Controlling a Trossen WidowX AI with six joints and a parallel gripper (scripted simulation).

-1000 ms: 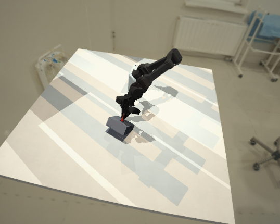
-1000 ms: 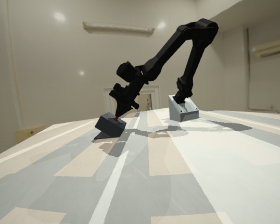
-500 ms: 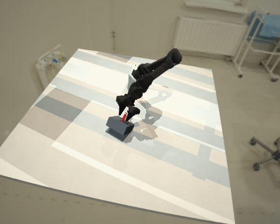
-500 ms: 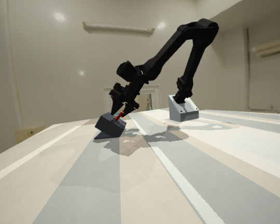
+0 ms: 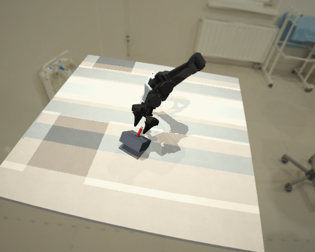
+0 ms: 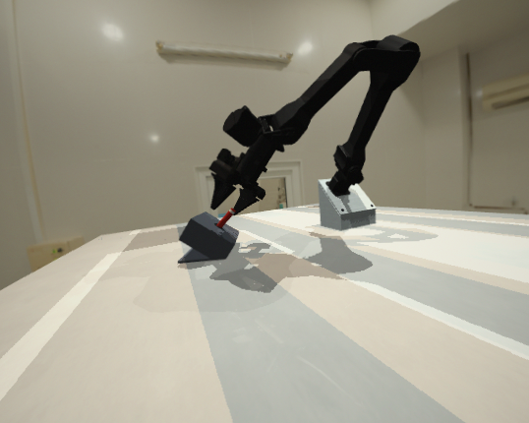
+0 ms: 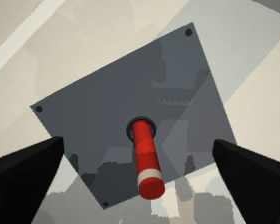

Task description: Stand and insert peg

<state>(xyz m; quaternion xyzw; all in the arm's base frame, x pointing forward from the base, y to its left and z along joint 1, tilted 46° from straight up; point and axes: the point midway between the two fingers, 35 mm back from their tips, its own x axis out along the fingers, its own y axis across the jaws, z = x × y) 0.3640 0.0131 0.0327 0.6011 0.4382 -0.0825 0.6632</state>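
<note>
The red peg is 10 mm behind my gripper tip and 10 mm below it. Round my gripper tip: dark sloped panel (30 mm ahead, 10 mm to the right, 60 mm below).
</note>
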